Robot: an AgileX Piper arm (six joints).
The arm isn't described. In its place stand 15 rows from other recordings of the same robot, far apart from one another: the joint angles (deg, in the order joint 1, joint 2, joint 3, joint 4, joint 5, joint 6), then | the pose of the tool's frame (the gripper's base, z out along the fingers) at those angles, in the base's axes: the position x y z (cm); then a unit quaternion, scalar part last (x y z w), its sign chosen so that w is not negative.
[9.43 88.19 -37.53 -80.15 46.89 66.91] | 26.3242 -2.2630 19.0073 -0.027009 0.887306 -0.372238 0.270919
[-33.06 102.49 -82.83 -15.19 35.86 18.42] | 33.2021 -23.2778 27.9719 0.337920 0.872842 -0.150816 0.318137
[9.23 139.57 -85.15 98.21 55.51 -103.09] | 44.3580 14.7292 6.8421 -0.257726 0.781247 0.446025 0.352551
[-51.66 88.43 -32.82 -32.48 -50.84 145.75] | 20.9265 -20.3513 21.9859 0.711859 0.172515 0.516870 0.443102
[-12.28 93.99 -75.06 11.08 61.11 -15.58] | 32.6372 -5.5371 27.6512 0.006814 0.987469 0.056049 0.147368
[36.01 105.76 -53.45 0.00 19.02 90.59] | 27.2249 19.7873 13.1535 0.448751 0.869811 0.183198 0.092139
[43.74 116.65 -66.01 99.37 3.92 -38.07] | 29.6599 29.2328 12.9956 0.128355 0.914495 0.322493 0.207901
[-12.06 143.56 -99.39 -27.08 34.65 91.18] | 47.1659 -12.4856 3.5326 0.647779 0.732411 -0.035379 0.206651
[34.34 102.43 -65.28 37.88 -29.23 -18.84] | 35.2598 20.7843 26.3067 -0.025662 0.753922 0.167344 0.634775
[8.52 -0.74 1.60 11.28 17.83 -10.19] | 5.2605 1.3392 17.6974 -0.072956 0.781084 0.072492 0.615898
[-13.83 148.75 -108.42 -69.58 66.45 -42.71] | 45.8628 -19.3417 6.4634 0.475308 -0.721167 0.397691 0.309584
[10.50 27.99 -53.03 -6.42 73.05 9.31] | 4.2177 -0.2082 37.2575 -0.003128 0.915685 0.013663 0.401651
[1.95 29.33 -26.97 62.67 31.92 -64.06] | 9.8849 4.6134 30.9978 -0.198593 0.749858 0.171678 0.607290
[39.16 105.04 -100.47 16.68 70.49 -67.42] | 28.8525 26.6732 32.7620 -0.766847 0.601791 0.096901 0.201008
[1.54 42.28 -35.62 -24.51 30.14 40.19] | 14.6236 -1.5031 31.2411 0.180121 0.841693 -0.001177 0.509026
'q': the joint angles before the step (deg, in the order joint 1, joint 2, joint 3, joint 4, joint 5, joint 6). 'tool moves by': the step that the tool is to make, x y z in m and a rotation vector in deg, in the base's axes. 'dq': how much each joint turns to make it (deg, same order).
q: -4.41, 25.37, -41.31, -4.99, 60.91, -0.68
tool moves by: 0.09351, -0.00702, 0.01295, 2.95, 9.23, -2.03
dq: -0.01, 24.04, -9.61, -0.10, -4.76, 3.43
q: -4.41, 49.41, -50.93, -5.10, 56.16, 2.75
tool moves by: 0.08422, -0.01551, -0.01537, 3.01, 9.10, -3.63
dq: -2.59, 20.31, -9.94, 1.27, -0.93, 1.41
